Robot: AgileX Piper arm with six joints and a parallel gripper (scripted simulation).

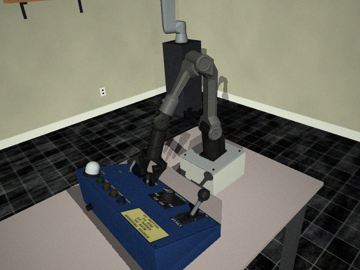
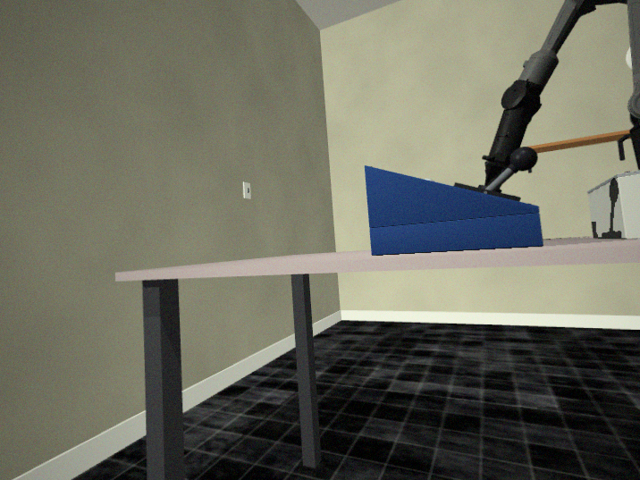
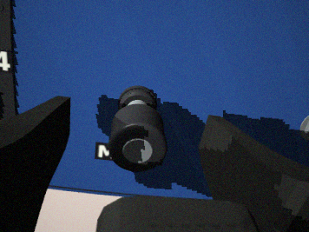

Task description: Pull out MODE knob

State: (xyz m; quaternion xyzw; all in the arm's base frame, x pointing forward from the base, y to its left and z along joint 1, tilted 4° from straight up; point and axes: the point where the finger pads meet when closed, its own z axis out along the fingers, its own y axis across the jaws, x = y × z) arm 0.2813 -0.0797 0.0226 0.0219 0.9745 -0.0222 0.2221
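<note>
The mode knob lies right at my hand. The rest, counted from my hand: program dial (11 cm to the left, 1 cm below, 1 cm ahead); then toggle switch (12 cm to the right, 1 cm below, 1 cm behind); then blue console (6 cm to the left, 4 cm ahead, 3 cm below).
</note>
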